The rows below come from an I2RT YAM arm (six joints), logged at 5 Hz.
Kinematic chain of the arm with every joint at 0, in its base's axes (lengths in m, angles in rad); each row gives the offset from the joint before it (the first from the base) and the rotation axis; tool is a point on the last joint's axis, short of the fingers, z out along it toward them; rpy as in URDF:
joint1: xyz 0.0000 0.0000 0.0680 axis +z
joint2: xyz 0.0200 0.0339 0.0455 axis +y
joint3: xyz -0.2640 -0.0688 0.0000 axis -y
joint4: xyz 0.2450 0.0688 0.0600 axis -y
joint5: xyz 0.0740 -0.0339 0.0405 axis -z
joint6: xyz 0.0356 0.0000 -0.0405 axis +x
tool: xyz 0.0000 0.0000 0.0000 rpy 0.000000 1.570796 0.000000
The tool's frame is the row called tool.
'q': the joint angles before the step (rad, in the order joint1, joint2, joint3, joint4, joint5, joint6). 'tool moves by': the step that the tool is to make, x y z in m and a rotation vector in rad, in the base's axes. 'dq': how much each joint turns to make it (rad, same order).
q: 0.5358 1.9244 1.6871 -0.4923 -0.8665 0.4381
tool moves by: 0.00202 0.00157 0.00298 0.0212 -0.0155 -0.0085
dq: 0.0007 0.0000 0.0000 0.0404 0.0003 0.0214
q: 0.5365 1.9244 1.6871 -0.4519 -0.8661 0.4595
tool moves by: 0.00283 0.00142 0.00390 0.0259 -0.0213 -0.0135
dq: -0.0003 0.0000 0.0000 0.0515 0.0034 0.0263
